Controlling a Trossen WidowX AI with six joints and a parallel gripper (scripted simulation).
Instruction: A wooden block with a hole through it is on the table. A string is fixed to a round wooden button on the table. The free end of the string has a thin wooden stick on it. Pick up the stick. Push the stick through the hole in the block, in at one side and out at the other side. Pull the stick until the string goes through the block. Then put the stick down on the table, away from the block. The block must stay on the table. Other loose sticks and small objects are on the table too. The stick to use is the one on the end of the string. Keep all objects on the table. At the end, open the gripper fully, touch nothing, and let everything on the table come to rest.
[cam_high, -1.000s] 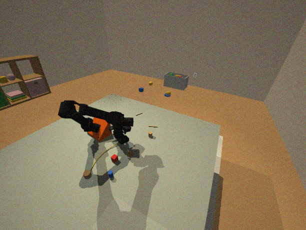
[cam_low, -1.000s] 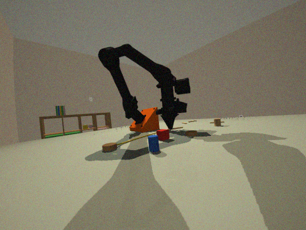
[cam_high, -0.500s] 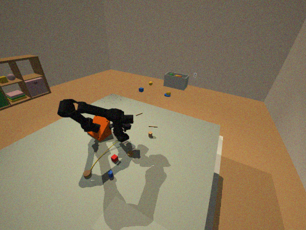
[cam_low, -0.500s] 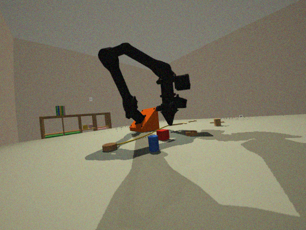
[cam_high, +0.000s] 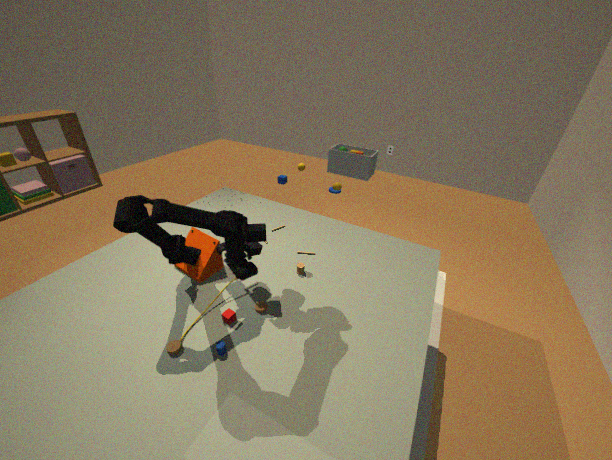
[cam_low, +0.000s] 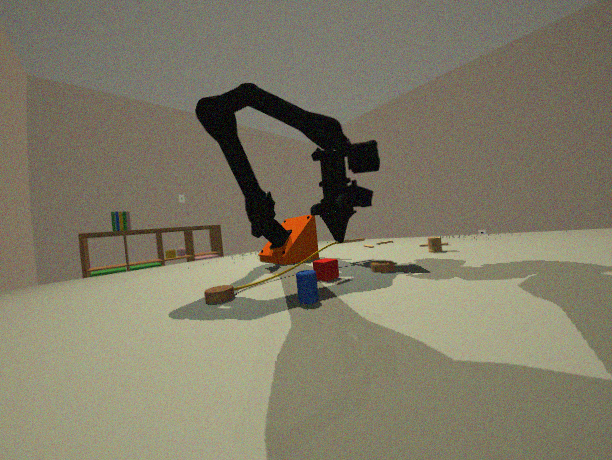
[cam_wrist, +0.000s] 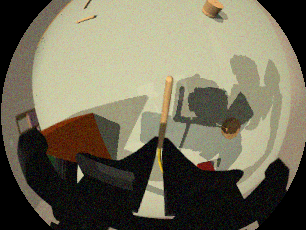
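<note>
The red block is 130 mm to the right of my gripper tip, 60 mm ahead of it and 30 mm below it. The rest, counted from my gripper tip: blue cylinder: 220 mm to the right, 120 mm ahead, 30 mm below; then thin wooden stick: 10 mm to the left, 10 mm ahead; then small wooden cylinder: 180 mm to the left, 150 mm ahead, 30 mm below.
</note>
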